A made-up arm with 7 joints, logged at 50 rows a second.
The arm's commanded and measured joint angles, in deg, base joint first. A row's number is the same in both.
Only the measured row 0 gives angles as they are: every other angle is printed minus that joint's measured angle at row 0.
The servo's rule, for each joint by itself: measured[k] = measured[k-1] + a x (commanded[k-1-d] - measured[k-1]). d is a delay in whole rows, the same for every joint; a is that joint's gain. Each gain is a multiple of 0.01, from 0.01 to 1. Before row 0 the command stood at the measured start. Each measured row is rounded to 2 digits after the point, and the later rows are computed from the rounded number. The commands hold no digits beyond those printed.
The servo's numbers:
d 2
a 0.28 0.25 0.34 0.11 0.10 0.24 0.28
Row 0, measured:
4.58, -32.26, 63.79, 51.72, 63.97, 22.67, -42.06
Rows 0 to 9, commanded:
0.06, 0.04, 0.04, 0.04, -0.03, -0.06, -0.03
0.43, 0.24, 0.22, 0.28, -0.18, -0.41, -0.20
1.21, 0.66, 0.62, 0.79, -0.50, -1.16, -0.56
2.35, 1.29, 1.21, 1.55, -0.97, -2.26, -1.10
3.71, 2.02, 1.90, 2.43, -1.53, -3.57, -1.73
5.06, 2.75, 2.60, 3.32, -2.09, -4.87, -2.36
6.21, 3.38, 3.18, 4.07, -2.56, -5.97, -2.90
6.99, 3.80, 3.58, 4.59, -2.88, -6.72, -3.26
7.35, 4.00, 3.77, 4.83, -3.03, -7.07, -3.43
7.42, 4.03, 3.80, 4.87, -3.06, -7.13, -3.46
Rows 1 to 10, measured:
0.00, 0.00, 0.00, 0.00, 0.00, 0.00, 0.00
0.00, 0.00, 0.00, 0.00, 0.00, 0.00, 0.00
0.02, 0.01, 0.01, 0.00, 0.00, -0.01, -0.01
0.13, 0.07, 0.08, 0.03, -0.02, -0.11, -0.06
0.43, 0.22, 0.26, 0.11, -0.07, -0.36, -0.20
0.97, 0.49, 0.58, 0.27, -0.16, -0.82, -0.45
1.74, 0.87, 1.03, 0.51, -0.30, -1.48, -0.81
2.67, 1.34, 1.56, 0.82, -0.48, -2.29, -1.24
3.66, 1.85, 2.11, 1.18, -0.69, -3.17, -1.70
4.59, 2.34, 2.61, 1.56, -0.91, -4.02, -2.14

